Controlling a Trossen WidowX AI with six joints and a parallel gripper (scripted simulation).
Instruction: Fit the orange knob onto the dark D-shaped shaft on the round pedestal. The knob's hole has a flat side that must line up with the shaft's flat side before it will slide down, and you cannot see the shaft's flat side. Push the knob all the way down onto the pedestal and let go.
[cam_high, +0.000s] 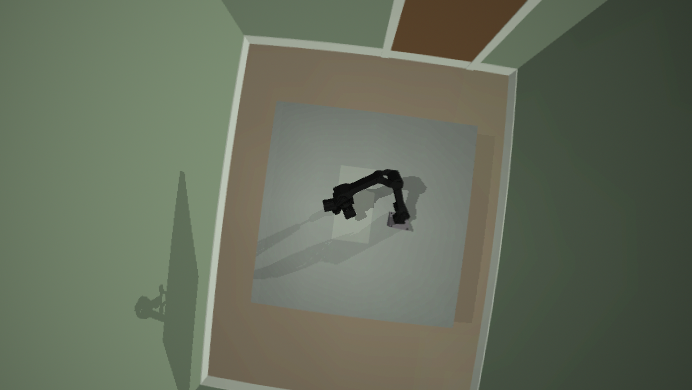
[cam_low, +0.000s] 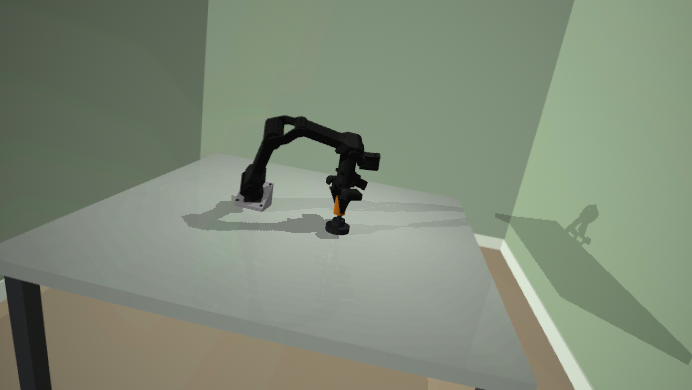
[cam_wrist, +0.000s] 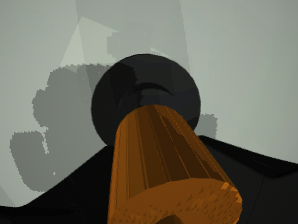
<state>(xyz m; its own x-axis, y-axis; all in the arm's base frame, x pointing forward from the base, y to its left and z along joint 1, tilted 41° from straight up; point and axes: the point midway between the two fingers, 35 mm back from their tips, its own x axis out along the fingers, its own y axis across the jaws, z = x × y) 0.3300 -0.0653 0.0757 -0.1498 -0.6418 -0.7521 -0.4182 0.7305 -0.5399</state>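
Now: gripper tip 40 mm above the round dark pedestal. From my gripper tip the other things lie so: orange knob: 20 mm above.
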